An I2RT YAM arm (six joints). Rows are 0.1 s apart.
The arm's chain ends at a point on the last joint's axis. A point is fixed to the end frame.
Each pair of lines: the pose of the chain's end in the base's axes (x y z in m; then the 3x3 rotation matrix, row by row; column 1 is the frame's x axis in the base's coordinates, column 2 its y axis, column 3 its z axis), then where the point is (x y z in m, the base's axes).
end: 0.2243, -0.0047, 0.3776; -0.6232, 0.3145, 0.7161; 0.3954, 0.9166, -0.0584; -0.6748, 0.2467, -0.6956
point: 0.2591 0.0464 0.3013
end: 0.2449, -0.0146, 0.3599; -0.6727, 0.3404, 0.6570; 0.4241, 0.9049, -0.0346; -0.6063, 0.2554, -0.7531
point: 0.2738 0.0393 0.2831
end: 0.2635, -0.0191, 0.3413; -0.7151, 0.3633, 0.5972; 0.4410, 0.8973, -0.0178; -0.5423, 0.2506, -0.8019
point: 0.2867 0.0366 0.2638
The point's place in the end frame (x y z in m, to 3 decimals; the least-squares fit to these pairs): 0.050 0.039 0.075
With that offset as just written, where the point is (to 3 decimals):
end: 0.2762, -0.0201, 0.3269; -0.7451, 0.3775, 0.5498; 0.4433, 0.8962, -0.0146; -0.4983, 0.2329, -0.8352
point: 0.295 0.036 0.248
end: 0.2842, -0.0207, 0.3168; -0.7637, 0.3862, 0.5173; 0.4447, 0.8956, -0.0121; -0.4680, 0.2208, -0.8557
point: 0.300 0.036 0.238
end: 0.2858, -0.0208, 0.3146; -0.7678, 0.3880, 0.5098; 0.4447, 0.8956, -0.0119; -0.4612, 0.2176, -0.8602
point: 0.301 0.035 0.236
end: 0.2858, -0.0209, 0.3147; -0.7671, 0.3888, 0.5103; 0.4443, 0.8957, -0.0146; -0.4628, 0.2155, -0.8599
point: 0.301 0.035 0.235
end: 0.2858, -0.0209, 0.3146; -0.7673, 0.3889, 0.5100; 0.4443, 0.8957, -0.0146; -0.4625, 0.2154, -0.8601
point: 0.301 0.035 0.235
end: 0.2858, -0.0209, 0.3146; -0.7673, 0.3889, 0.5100; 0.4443, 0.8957, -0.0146; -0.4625, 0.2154, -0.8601
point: 0.301 0.035 0.235
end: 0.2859, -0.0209, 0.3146; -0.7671, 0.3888, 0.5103; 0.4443, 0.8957, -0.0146; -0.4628, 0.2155, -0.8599
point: 0.301 0.035 0.235
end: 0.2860, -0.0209, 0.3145; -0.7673, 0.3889, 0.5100; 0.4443, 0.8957, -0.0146; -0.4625, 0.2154, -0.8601
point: 0.301 0.035 0.235
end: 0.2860, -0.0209, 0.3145; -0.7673, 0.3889, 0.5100; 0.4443, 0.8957, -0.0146; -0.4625, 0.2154, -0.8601
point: 0.301 0.035 0.235
